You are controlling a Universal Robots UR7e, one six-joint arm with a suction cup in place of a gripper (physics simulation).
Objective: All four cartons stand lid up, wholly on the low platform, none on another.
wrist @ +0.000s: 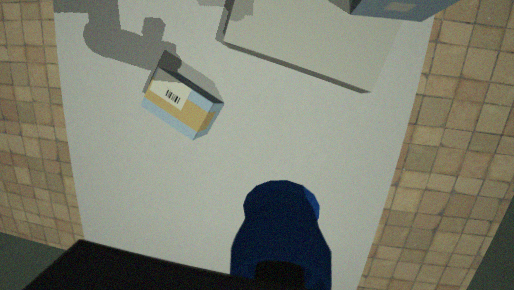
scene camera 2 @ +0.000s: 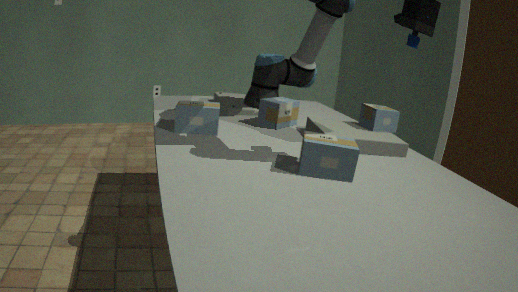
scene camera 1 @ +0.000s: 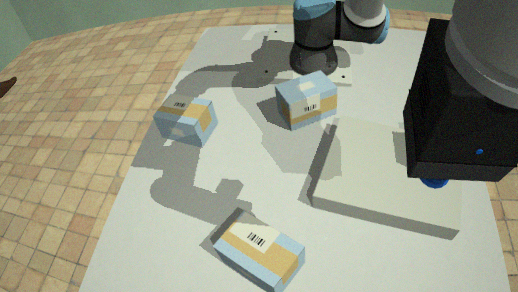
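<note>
My gripper, a blue suction cup, hangs high with no carton on it. One carton sits on the low platform, near its right edge; scene camera 1 hides it behind the arm, and full support is unclear. The front carton and left carton stand on the table, tape and barcode face up. The middle carton stands on the table left behind the platform, plain blue face with small label up, barcode on its side.
The arm's base stands at the back of the white table, close behind the middle carton. The left carton is near the table's left edge. Arm shadows cross the table between the left and front cartons.
</note>
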